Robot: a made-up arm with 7 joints. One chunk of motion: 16 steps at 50 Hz.
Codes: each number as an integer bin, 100 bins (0 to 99) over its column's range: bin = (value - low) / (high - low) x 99, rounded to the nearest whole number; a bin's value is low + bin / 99 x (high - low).
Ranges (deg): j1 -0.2..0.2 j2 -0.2..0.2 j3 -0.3..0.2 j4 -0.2..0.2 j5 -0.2..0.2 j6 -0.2..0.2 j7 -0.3..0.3
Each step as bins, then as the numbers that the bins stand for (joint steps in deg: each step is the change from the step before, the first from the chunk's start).
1 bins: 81 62 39 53 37 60 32
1 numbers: 0.127 0.051 -0.103 0.014 -0.051 0.042 -0.106
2 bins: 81 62 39 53 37 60 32
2 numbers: 0.127 0.051 -0.103 0.014 -0.051 0.042 -0.106
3 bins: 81 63 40 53 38 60 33
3 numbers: 0.127 0.055 -0.098 0.014 -0.046 0.042 -0.100
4 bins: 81 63 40 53 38 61 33
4 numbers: 0.127 0.055 -0.098 0.014 -0.046 0.046 -0.100
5 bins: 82 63 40 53 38 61 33
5 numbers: 0.131 0.055 -0.098 0.014 -0.046 0.046 -0.100
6 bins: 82 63 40 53 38 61 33
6 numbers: 0.131 0.055 -0.098 0.014 -0.046 0.046 -0.100
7 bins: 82 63 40 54 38 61 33
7 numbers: 0.131 0.055 -0.098 0.018 -0.046 0.046 -0.100
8 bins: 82 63 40 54 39 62 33
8 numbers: 0.131 0.055 -0.098 0.018 -0.042 0.051 -0.100
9 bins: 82 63 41 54 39 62 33
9 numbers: 0.131 0.055 -0.093 0.018 -0.042 0.051 -0.100
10 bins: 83 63 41 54 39 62 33
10 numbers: 0.135 0.055 -0.093 0.018 -0.042 0.051 -0.100
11 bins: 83 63 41 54 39 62 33
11 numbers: 0.135 0.055 -0.093 0.018 -0.042 0.051 -0.100
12 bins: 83 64 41 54 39 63 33
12 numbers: 0.135 0.059 -0.093 0.018 -0.042 0.055 -0.100
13 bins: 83 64 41 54 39 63 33
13 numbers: 0.135 0.059 -0.093 0.018 -0.042 0.055 -0.100
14 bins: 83 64 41 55 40 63 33
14 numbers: 0.135 0.059 -0.093 0.022 -0.038 0.055 -0.100
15 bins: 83 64 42 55 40 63 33
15 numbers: 0.135 0.059 -0.088 0.022 -0.038 0.055 -0.100
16 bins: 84 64 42 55 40 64 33
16 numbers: 0.139 0.059 -0.088 0.022 -0.038 0.059 -0.100
